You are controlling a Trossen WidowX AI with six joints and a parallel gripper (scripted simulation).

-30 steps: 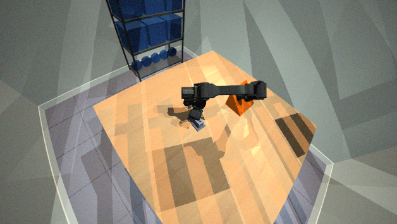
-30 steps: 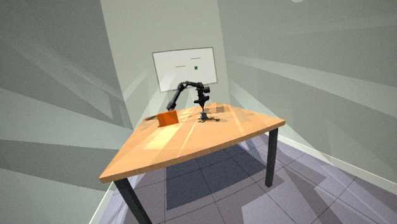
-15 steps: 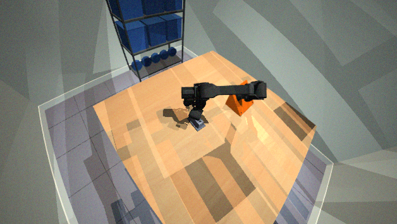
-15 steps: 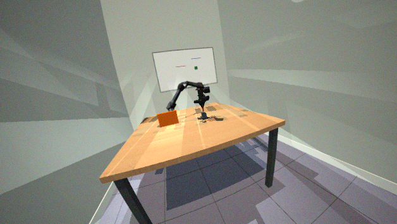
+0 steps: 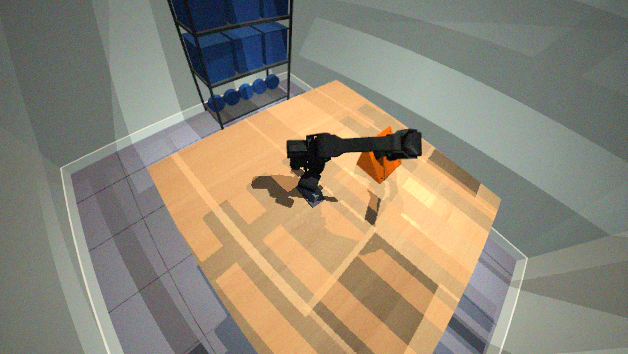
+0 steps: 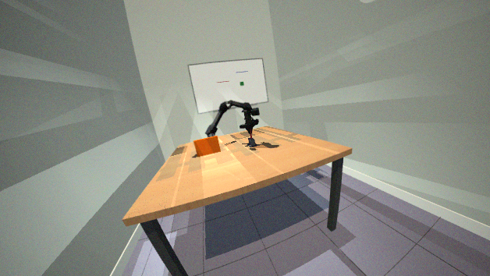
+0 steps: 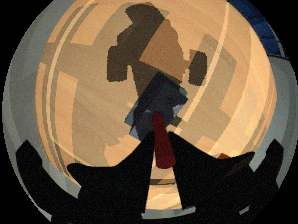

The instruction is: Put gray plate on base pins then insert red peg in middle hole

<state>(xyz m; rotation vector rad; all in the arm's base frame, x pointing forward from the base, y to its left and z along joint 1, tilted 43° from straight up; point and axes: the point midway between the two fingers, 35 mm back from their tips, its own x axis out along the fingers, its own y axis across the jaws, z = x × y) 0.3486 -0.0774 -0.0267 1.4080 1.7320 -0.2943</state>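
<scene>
Right now my gripper tip is right at the red peg. The rest, counted from my gripper tip: gray plate (6 cm below); then base (10 cm below).
</scene>
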